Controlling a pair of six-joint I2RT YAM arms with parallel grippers.
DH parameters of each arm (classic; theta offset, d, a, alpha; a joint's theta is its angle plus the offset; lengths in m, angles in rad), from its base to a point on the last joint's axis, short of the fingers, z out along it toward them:
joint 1: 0 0.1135 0.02 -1.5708
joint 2: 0 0 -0.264 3.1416
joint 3: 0.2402 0 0.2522 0
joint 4: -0.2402 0 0.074 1.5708
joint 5: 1.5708 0 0 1.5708
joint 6: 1.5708 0.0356 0 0
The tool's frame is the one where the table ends.
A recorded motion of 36 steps. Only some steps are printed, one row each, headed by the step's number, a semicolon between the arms.
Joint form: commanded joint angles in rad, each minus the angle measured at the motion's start. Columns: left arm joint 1, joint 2, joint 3, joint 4, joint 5, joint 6; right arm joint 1, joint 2, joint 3, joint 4, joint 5, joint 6.
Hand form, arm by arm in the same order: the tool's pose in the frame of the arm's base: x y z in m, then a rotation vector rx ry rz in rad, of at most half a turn. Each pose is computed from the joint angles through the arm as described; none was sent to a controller.
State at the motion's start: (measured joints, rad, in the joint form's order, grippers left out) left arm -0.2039 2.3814 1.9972 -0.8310 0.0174 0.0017; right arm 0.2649 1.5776 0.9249 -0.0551 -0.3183 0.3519
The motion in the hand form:
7: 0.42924 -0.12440 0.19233 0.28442 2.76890 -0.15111; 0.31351 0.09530 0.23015 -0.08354 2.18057 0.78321
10: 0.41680 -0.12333 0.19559 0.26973 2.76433 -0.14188; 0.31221 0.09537 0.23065 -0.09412 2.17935 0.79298
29: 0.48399 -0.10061 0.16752 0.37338 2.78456 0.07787; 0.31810 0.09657 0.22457 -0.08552 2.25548 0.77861
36: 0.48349 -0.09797 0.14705 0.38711 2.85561 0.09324; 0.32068 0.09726 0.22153 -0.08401 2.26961 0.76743
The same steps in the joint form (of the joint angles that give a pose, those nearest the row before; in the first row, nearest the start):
7: -0.0748 -0.2558 -0.2845 0.0408 0.0251 -0.0836; -0.0104 -0.0791 -0.0329 0.1073 -0.0646 0.0411
10: -0.0812 -0.3088 -0.3536 0.0625 0.0137 -0.0982; -0.0103 -0.0841 -0.0360 0.1061 -0.0755 0.0379
29: -0.0067 -0.0155 0.0207 -0.0653 -0.0963 0.0673; -0.0111 -0.0442 0.0047 0.0280 -0.0736 0.0271
36: -0.0019 0.0280 0.0250 -0.0988 -0.0990 0.0724; -0.0103 -0.0281 0.0130 0.0210 -0.0665 0.0224

